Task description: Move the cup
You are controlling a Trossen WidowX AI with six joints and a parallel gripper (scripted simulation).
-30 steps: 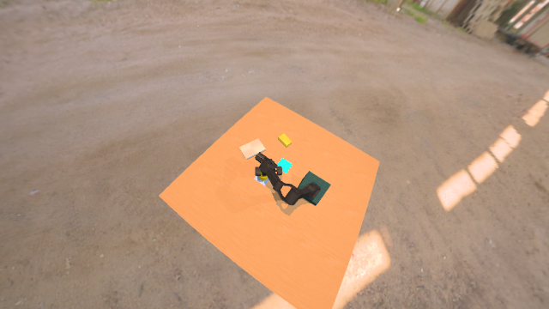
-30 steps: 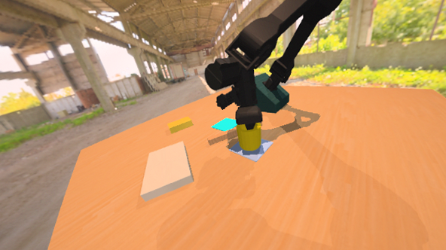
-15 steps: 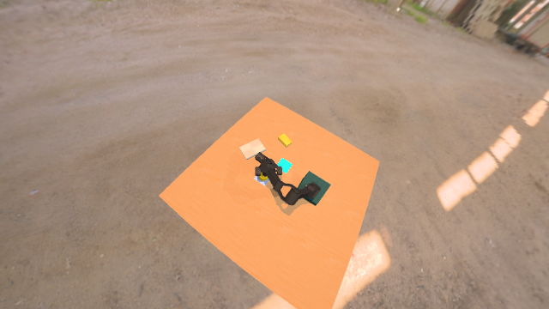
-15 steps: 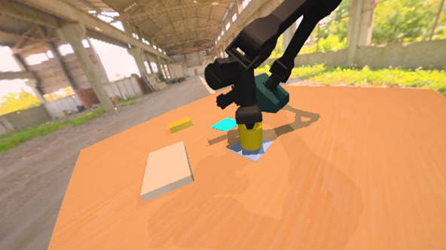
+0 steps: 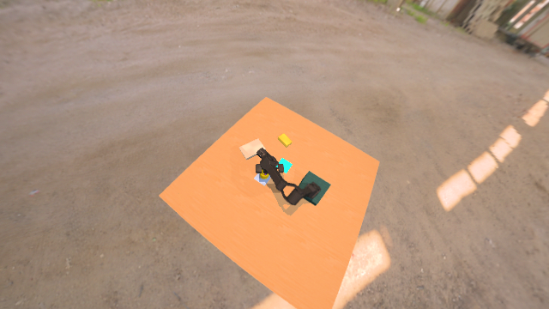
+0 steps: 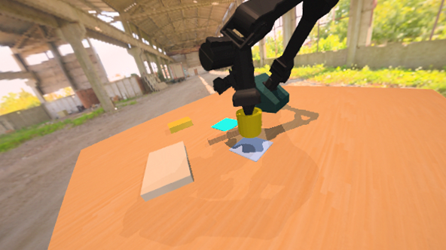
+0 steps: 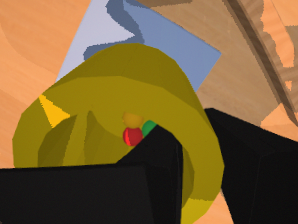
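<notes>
My gripper tip is now 4 cm past the cyan pad, 16 cm to the left of it and 9 cm above it. Also, from my gripper tip: thin low bar (7 cm to the right, 8 cm below); then yellow cup (2 cm ahead, 2 cm to the left).
</notes>
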